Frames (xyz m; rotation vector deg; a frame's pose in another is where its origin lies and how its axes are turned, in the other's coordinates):
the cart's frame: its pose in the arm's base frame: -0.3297 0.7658 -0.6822 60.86 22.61 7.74
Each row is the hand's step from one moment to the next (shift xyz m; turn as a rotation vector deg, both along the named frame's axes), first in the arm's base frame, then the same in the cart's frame.
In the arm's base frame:
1: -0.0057 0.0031 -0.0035 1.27 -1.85 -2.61
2: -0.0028 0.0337 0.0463 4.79 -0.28 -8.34
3: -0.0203 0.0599 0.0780 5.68 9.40 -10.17
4: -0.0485 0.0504 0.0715 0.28 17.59 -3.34
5: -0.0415 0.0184 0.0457 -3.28 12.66 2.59
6: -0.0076 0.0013 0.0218 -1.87 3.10 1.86
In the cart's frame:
1: -0.0035 -0.0020 -0.0062 1.28 -3.07 0.89
2: -0.0042 0.0564 -0.0091 6.42 -7.01 -1.50
3: -0.0205 0.0954 -0.0238 10.56 -3.82 -9.90
4: -0.0477 0.0828 -0.0294 6.29 5.67 -15.78
5: -0.0443 0.0454 -0.0114 0.07 8.15 -10.55
6: -0.0121 0.0190 0.0053 -1.27 2.98 -2.47

